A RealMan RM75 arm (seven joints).
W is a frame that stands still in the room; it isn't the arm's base.
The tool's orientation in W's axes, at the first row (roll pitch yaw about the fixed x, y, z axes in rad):
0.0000 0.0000 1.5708
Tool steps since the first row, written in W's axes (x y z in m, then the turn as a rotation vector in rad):
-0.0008 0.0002 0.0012 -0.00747 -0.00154 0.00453
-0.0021 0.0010 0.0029 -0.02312 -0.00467 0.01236
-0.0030 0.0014 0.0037 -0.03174 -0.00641 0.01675
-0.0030 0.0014 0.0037 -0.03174 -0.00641 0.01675
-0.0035 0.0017 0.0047 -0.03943 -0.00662 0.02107
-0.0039 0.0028 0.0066 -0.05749 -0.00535 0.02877
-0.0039 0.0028 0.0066 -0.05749 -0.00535 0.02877
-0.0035 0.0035 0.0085 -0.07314 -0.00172 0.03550
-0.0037 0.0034 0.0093 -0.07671 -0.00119 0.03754
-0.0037 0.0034 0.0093 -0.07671 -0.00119 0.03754
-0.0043 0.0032 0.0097 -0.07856 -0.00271 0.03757
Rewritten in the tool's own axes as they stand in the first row. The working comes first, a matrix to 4 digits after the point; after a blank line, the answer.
The tool's axes in the first row as the columns of a matrix, in W's axes (used below as rounded here):
0.0000 -1.0000 0.0000
1.0000 0.0000 0.0000
0.0000 0.0000 1.0000

0.0002 0.0008 0.0012 -0.00154 0.00747 0.00453
0.0010 0.0021 0.0029 -0.00467 0.02312 0.01236
0.0014 0.0030 0.0037 -0.00641 0.03174 0.01675
0.0014 0.0030 0.0037 -0.00641 0.03174 0.01675
0.0017 0.0035 0.0047 -0.00662 0.03943 0.02107
0.0028 0.0039 0.0066 -0.00535 0.05749 0.02877
0.0028 0.0039 0.0066 -0.00535 0.05749 0.02877
0.0035 0.0035 0.0085 -0.00172 0.07314 0.03550
0.0034 0.0037 0.0093 -0.00119 0.07671 0.03754
0.0034 0.0037 0.0093 -0.00119 0.07671 0.03754
0.0032 0.0043 0.0097 -0.00271 0.07856 0.03757

